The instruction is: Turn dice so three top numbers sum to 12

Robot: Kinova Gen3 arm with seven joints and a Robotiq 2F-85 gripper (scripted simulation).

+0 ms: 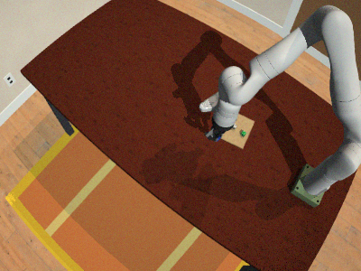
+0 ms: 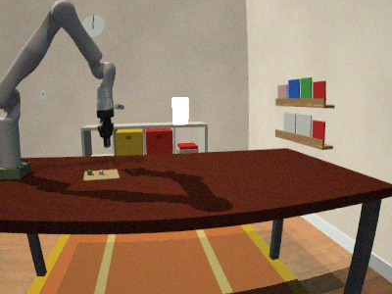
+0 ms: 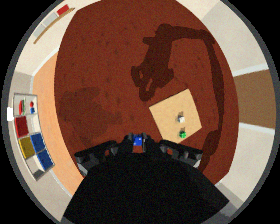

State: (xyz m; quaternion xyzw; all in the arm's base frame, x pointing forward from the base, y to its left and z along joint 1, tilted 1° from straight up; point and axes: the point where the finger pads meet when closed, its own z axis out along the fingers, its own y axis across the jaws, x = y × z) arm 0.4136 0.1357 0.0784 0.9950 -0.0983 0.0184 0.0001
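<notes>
The white die lies 130 mm to the right of my hand, 100 mm below it and 10 mm behind it. From my hand the other things lie so: green die (130 mm to the right, 100 mm below, 50 mm behind); tan mat (130 mm to the right, 110 mm below, 10 mm behind); blue die (10 mm below).
</notes>
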